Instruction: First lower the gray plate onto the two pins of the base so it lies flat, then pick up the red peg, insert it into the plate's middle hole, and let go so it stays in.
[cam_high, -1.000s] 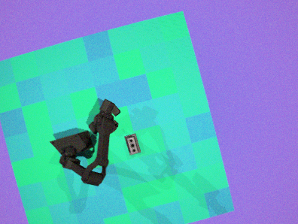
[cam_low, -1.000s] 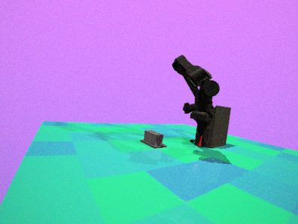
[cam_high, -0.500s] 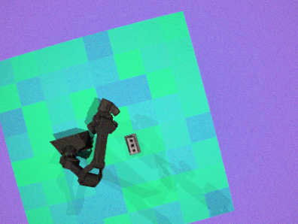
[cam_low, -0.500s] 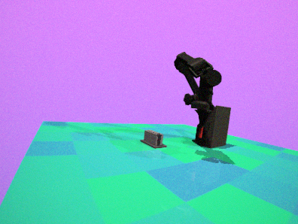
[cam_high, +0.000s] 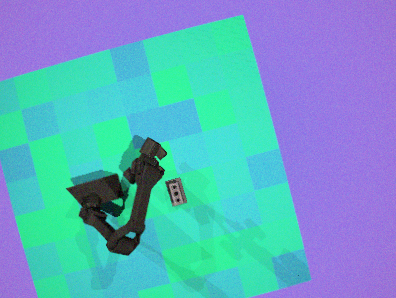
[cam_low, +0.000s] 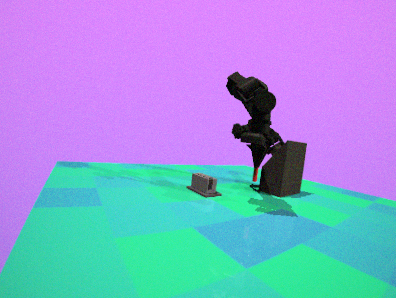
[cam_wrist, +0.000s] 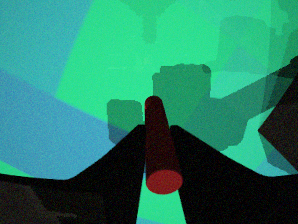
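The gray plate is 50 mm ahead of my gripper tip, 170 mm to the right of it and 70 mm below it. Also, from my gripper tip: red peg (right at my gripper tip); then base (50 mm ahead, 170 mm to the right, 110 mm below).
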